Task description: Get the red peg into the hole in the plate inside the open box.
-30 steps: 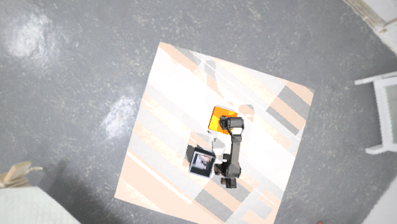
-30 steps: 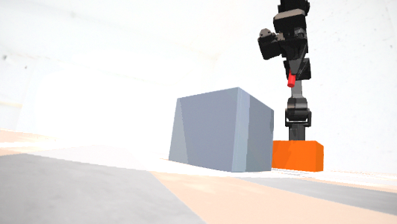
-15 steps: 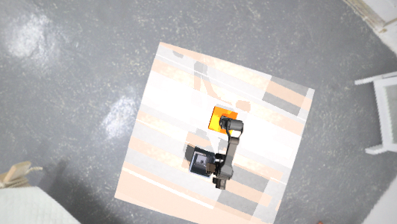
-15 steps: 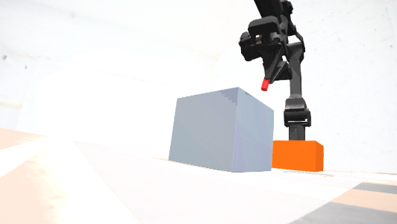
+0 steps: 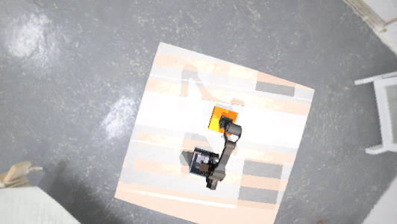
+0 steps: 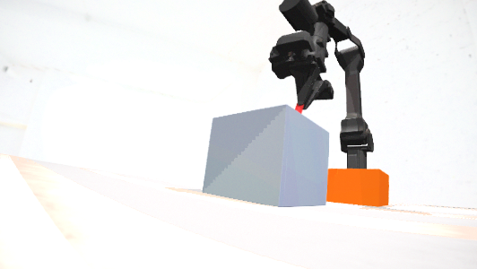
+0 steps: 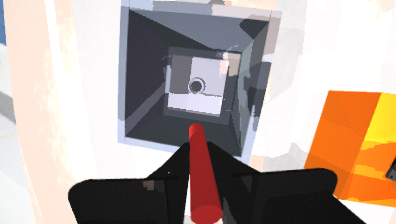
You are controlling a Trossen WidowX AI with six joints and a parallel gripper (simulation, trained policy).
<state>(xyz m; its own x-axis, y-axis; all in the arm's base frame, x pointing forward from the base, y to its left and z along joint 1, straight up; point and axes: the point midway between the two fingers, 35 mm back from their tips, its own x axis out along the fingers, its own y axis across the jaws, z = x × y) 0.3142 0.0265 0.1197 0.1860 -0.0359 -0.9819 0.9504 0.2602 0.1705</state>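
Now: gripper tip 30 mm short of the plate, 50 mm to the left of it and 130 mm above it. Also, from my gripper tip: red peg (20 mm above).
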